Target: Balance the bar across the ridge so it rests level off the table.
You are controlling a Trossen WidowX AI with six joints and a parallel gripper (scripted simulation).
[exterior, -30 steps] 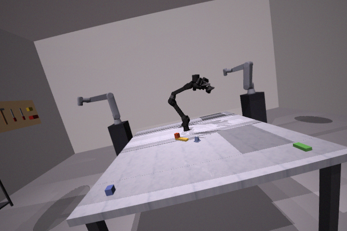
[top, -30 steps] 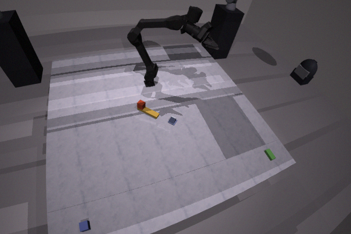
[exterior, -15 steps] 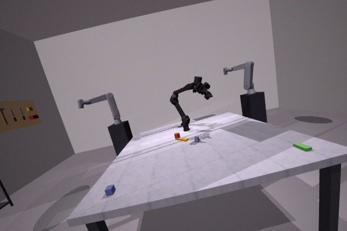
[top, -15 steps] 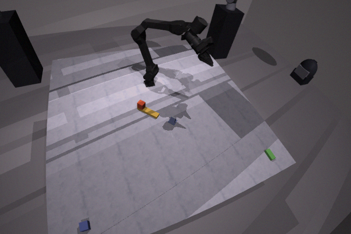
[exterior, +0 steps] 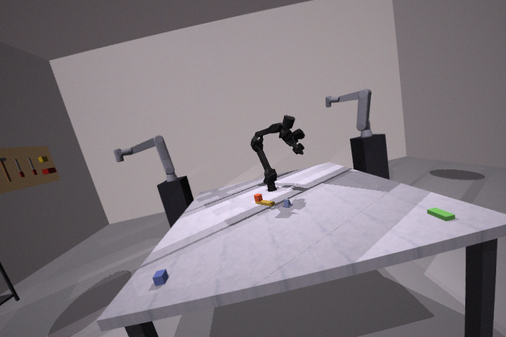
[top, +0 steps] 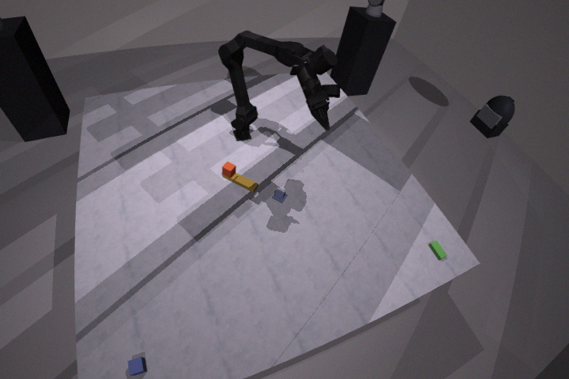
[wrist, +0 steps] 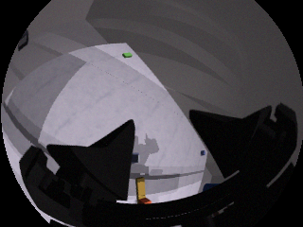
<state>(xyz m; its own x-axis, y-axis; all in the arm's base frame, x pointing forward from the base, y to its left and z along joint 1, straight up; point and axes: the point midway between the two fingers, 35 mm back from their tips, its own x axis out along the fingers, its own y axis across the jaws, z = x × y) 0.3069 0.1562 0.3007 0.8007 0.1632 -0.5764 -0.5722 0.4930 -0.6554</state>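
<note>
Now: gripper tip 11 cm past the yellow bar, 26 cm to the left of it and 26 cm above it. The rest, counted from my gripper tip: blue cube (41 cm ahead, 66 cm to the right, 26 cm below); green flat block (41 cm ahead, 34 cm to the left, 27 cm below).
</note>
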